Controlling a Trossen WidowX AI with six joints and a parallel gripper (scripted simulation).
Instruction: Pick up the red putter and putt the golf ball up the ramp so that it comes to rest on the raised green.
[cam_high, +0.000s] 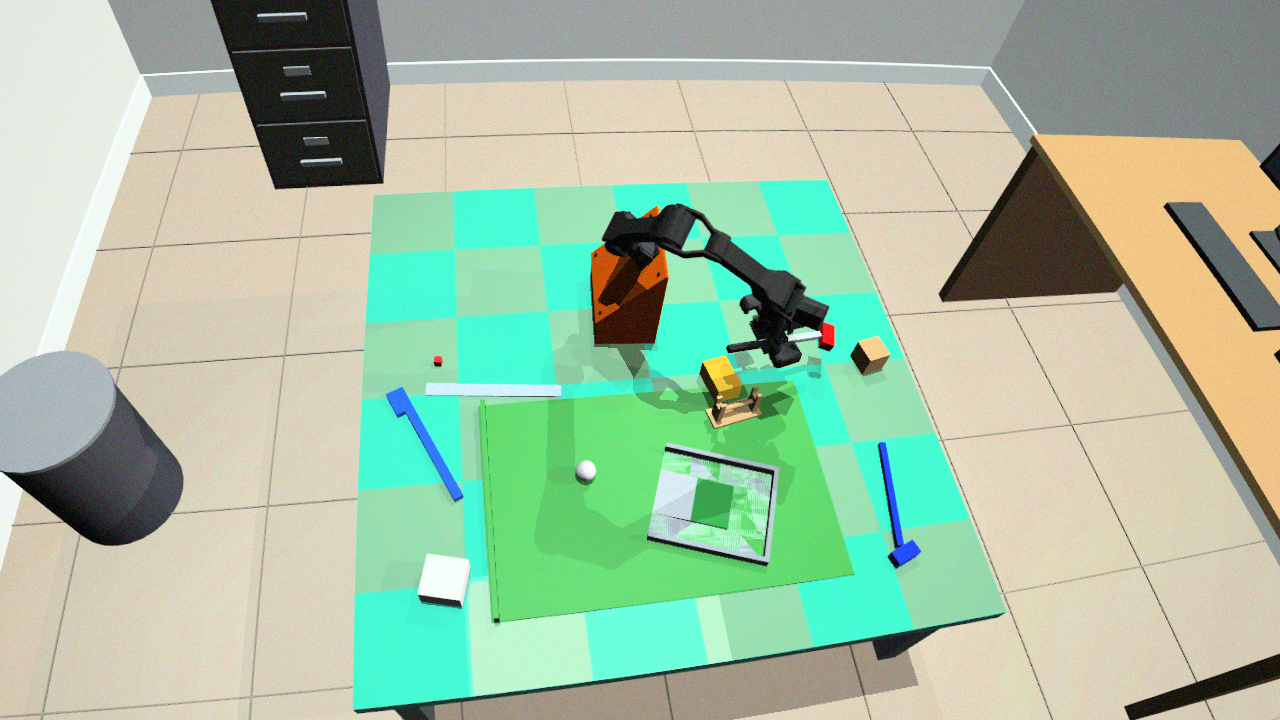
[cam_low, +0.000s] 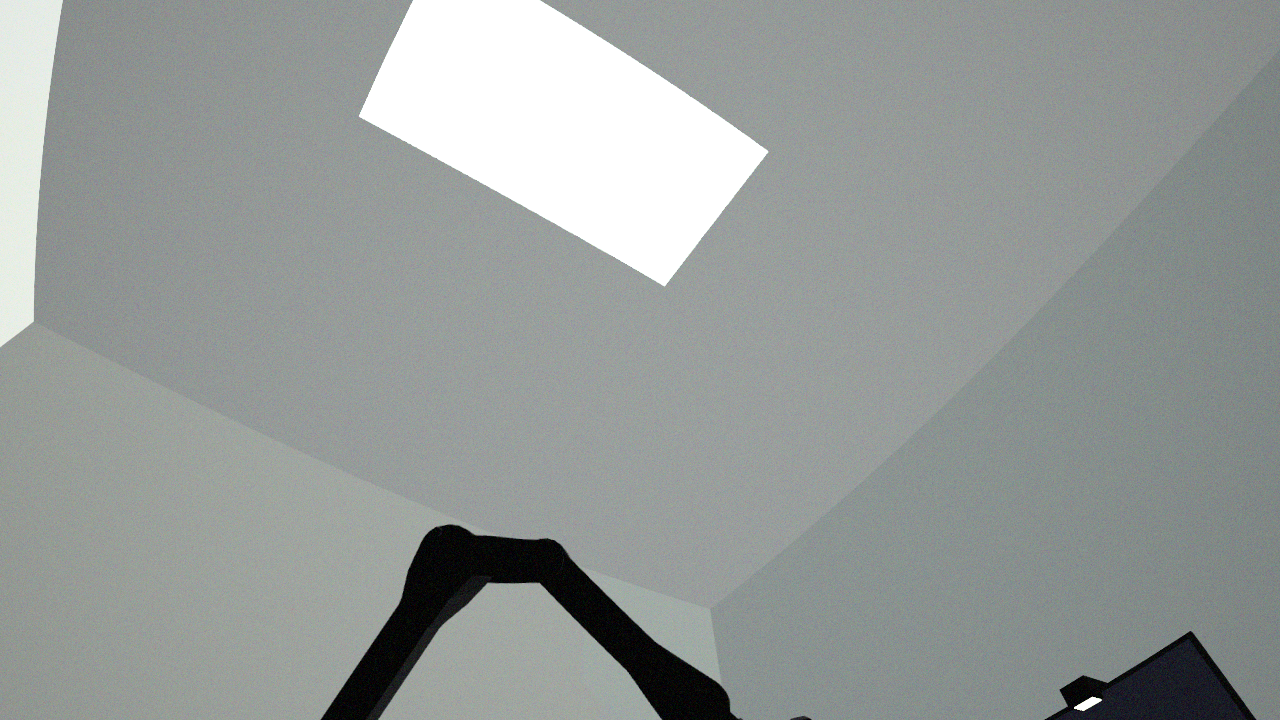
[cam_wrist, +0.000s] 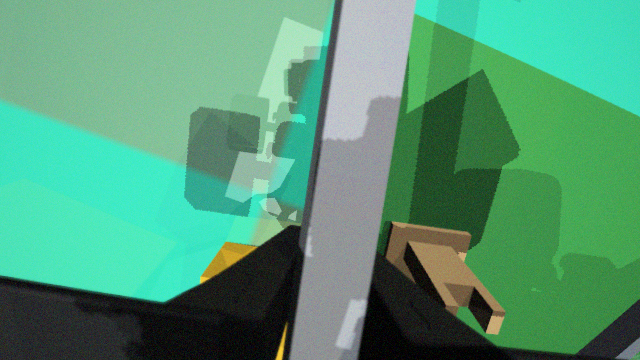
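Right now my gripper tip is 50 mm to the right of the red putter and 20 mm below it. Round my gripper tip: yellow block (10 mm ahead, 90 mm to the right, 90 mm below); then tan cube (10 mm behind, 300 mm to the left, 80 mm below); then wooden stand (90 mm ahead, 70 mm to the right, 70 mm below).
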